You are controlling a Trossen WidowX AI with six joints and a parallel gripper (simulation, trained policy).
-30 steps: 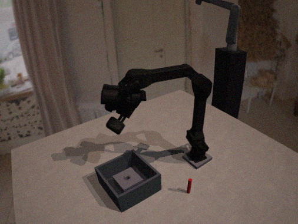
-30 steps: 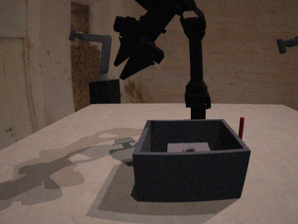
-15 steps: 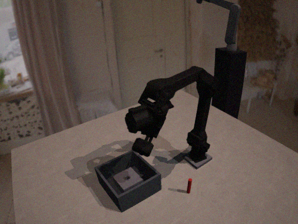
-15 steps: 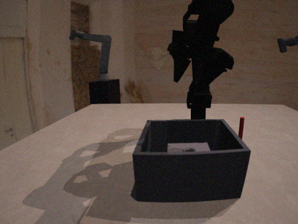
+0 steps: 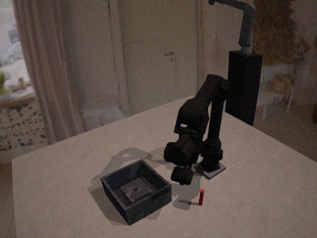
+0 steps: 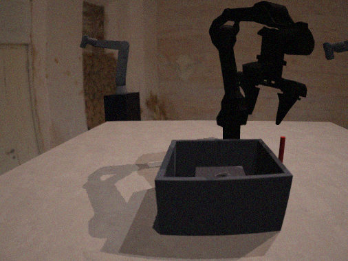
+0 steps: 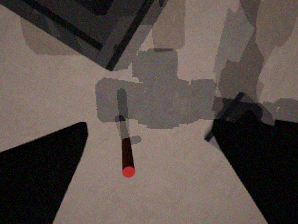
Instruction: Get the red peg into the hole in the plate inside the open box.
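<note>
Now: gripper tip 90 mm above the red peg, 60 mm to the right of it and 40 mm past it. The rest, counted from my gripper tip: dark blue box: 170 mm ahead, 100 mm below, 70 mm to the right; then grey plate: 170 mm ahead, 80 mm below, 70 mm to the right.
</note>
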